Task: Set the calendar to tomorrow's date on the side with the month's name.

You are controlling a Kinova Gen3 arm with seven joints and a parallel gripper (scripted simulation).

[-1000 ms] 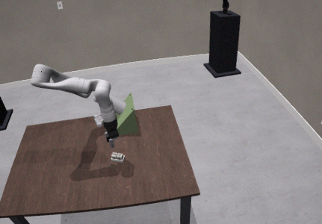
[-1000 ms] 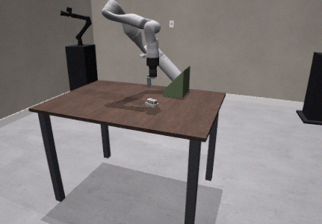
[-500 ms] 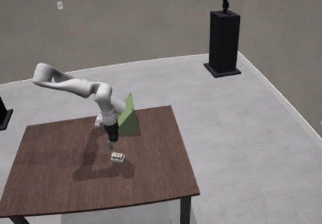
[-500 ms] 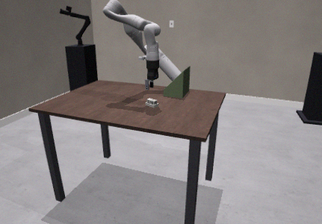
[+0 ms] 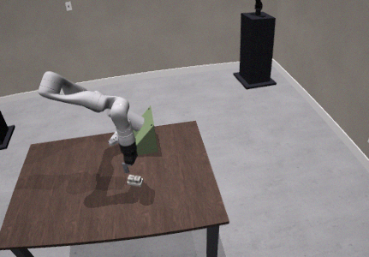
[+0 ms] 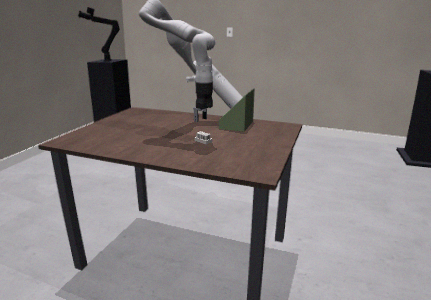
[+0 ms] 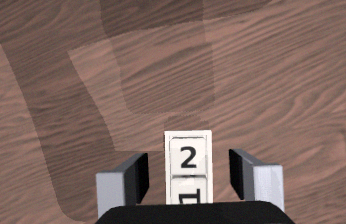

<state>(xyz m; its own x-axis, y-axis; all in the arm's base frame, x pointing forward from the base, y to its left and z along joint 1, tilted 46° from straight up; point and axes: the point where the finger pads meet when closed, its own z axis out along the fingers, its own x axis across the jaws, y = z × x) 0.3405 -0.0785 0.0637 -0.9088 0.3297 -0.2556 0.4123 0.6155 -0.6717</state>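
The digit cube is 9 cm below my hand. Also, from my hand: white calendar tray 11 cm below, 2 cm to the left, 1 cm ahead; white cube 9 cm below, 3 cm to the left, 1 cm ahead.
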